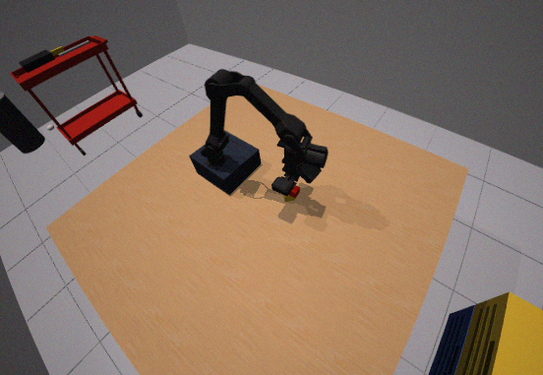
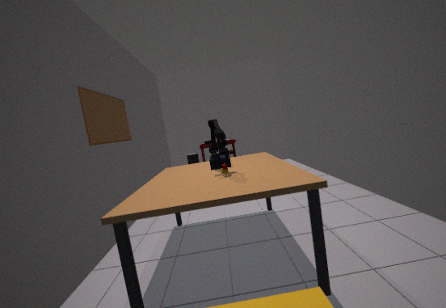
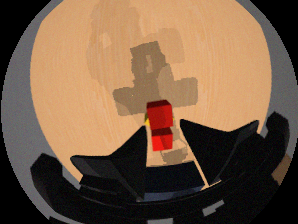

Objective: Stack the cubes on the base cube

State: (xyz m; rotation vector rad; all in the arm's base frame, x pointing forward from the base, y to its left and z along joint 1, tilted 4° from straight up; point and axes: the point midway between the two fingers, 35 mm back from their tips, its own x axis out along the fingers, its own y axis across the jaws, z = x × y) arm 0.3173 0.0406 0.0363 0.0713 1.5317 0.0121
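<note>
The red cube is 30 mm below my gripper tip. Round my gripper tip: yellow base cube 20 mm behind, 70 mm below.
</note>
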